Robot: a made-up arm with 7 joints.
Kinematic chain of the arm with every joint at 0, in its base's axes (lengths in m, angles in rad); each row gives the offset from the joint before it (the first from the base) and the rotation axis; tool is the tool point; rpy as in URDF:
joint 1: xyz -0.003 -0.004 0.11 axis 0 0.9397 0.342
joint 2: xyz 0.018 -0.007 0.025 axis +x
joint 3: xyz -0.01 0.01 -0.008 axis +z
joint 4: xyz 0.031 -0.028 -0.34 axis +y
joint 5: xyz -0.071 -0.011 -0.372 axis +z
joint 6: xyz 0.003 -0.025 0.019 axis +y
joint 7: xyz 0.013 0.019 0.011 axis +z
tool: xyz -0.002 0.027 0.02 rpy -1.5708 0 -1.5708
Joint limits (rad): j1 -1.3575..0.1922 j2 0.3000..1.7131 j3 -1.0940..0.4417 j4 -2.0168..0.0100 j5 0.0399..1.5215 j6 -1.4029..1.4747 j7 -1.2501..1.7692
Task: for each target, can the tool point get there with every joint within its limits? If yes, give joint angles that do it. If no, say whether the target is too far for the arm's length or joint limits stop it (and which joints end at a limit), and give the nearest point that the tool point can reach.
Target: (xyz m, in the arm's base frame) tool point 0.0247 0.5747 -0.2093
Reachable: yes | joints 0.0153 1.1104 -0.2571 -0.2548 0.9020 0.0557 1.4403
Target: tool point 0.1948 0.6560 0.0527
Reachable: yes | joints -0.2524 1.3497 0.2565 -0.3340 0.4223 0.7267 -0.8815
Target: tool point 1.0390 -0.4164 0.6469
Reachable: no: too far | nearest point 0.6020 -0.1659 0.3009 | short by 0.611 m
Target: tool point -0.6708 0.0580 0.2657
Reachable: no: joint limits stop it (at a limit: joint 1, joint 2, joint 3, joint 4, joint 7) | nearest point -0.0765 0.1270 0.5447 | short by 0.660 m
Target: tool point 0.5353 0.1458 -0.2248
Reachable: yes | joints -0.6364 0.5314 -0.2295 -0.8680 0.3129 -0.5171 1.4998
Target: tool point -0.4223 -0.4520 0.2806
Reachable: no: joint limits stop it (at a limit: joint 1, joint 2, joint 4, joint 5, joint 7) | nearest point 0.1992 -0.3727 0.1340 | short by 0.643 m
